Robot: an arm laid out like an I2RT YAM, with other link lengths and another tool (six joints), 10 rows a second.
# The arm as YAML. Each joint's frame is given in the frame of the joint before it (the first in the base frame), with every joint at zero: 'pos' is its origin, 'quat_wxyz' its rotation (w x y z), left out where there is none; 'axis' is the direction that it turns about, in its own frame. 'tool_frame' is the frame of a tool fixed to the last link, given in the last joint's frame.
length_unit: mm
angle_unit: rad
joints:
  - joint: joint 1
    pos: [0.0, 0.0, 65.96]
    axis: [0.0, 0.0, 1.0]
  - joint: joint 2
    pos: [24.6, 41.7, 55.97]
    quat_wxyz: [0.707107, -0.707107, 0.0, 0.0]
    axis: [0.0, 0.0, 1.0]
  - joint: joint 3
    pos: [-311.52, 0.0, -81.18]
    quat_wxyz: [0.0, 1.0, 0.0, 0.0]
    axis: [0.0, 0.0, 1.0]
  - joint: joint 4
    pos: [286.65, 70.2, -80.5]
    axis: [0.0, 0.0, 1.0]
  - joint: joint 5
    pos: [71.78, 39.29, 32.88]
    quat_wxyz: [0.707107, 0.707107, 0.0, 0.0]
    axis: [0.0, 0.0, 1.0]
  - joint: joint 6
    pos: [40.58, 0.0, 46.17]
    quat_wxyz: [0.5, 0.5, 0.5, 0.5]
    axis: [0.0, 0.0, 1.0]
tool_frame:
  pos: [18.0, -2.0, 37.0]
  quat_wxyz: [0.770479, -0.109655, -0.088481, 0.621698]
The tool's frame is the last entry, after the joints.
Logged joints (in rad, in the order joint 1, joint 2, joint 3, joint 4, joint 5, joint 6), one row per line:
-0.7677 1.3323 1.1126 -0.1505 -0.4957 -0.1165
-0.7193 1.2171 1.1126 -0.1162 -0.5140 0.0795
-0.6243 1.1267 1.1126 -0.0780 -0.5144 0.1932
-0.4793 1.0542 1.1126 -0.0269 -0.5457 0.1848
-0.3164 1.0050 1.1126 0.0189 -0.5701 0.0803
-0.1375 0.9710 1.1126 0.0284 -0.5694 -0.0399
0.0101 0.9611 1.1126 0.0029 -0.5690 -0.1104
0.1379 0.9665 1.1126 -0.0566 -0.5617 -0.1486
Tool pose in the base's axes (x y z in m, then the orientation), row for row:
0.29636 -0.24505 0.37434 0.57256 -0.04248 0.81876 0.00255
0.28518 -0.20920 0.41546 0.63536 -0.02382 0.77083 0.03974
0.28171 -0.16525 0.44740 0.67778 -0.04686 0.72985 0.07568
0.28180 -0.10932 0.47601 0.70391 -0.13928 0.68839 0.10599
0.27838 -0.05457 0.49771 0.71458 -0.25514 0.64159 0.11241
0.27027 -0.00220 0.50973 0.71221 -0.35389 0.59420 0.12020
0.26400 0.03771 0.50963 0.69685 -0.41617 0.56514 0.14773
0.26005 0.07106 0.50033 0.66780 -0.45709 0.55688 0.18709
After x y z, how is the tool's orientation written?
As a quaternion, w x y z.
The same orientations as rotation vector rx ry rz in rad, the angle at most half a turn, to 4 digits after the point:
-0.0996 1.9198 0.0060
-0.0544 1.7615 0.0908
-0.1053 1.6400 0.1701
-0.3098 1.5311 0.2357
-0.5651 1.4212 0.2490
-0.7846 1.3174 0.2665
-0.9282 1.2604 0.3295
-1.0311 1.2562 0.4220

